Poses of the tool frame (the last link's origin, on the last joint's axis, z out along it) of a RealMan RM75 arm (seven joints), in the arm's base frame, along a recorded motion.
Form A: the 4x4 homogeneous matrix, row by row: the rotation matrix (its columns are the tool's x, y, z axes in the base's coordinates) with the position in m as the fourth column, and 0 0 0 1 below. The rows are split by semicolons.
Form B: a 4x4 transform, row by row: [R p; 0 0 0 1], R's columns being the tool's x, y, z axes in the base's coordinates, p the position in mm. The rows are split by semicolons. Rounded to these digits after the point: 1 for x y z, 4 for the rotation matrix.
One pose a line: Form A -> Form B
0.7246, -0.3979, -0.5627, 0.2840; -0.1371, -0.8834, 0.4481, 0.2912; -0.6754, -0.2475, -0.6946, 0.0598; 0, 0, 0, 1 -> 0.7246, -0.3979, -0.5627, 284.0; -0.1371, -0.8834, 0.4481, 291.2; -0.6754, -0.2475, -0.6946, 59.8; 0, 0, 0, 1
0.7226, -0.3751, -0.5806, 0.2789; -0.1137, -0.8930, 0.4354, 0.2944; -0.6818, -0.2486, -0.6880, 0.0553; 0, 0, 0, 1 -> 0.7226, -0.3751, -0.5806, 278.9; -0.1137, -0.8930, 0.4354, 294.4; -0.6818, -0.2486, -0.6880, 55.3; 0, 0, 0, 1
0.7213, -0.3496, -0.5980, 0.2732; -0.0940, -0.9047, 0.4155, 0.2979; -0.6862, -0.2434, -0.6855, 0.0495; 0, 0, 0, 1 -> 0.7213, -0.3496, -0.5980, 273.2; -0.0940, -0.9047, 0.4155, 297.9; -0.6862, -0.2434, -0.6855, 49.5; 0, 0, 0, 1
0.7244, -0.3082, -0.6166, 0.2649; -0.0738, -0.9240, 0.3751, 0.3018; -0.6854, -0.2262, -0.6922, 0.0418; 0, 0, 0, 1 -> 0.7244, -0.3082, -0.6166, 264.9; -0.0738, -0.9240, 0.3751, 301.8; -0.6854, -0.2262, -0.6922, 41.8; 0, 0, 0, 1
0.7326, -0.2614, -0.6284, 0.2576; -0.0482, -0.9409, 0.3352, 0.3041; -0.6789, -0.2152, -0.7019, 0.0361; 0, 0, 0, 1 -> 0.7326, -0.2614, -0.6284, 257.6; -0.0482, -0.9409, 0.3352, 304.1; -0.6789, -0.2152, -0.7019, 36.1; 0, 0, 0, 1
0.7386, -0.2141, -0.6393, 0.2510; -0.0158, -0.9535, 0.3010, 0.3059; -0.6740, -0.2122, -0.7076, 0.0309; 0, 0, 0, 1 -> 0.7386, -0.2141, -0.6393, 251.0; -0.0158, -0.9535, 0.3010, 305.9; -0.6740, -0.2122, -0.7076, 30.9; 0, 0, 0, 1
